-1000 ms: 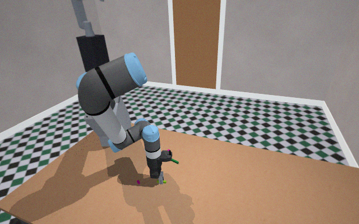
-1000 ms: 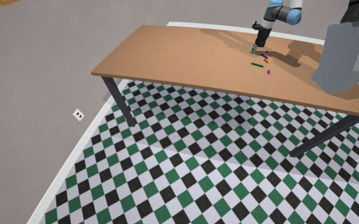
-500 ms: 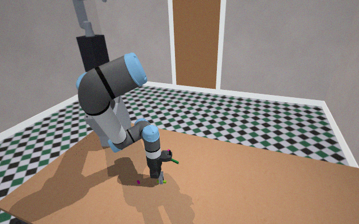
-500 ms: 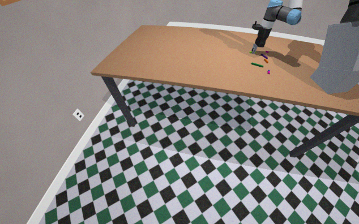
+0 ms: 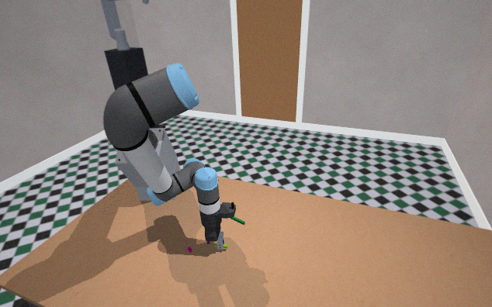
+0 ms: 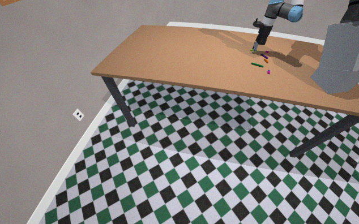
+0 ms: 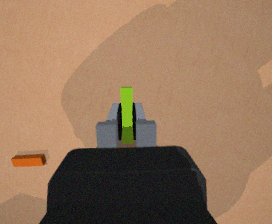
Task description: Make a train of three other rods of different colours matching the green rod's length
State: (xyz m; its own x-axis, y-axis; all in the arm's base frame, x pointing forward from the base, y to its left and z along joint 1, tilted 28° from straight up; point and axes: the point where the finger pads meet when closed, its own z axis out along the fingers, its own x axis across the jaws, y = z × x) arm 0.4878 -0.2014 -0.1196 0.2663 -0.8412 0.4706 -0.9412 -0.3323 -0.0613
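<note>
The blue rod lies 220 mm to the left of my hand, 80 mm behind it and 30 mm below it. From my hand the other things lie so: purple rod (80 mm behind, 30 mm to the left, 30 mm below); lime rod (10 mm below); orange rod (100 mm to the left, 80 mm behind, 30 mm below).
</note>
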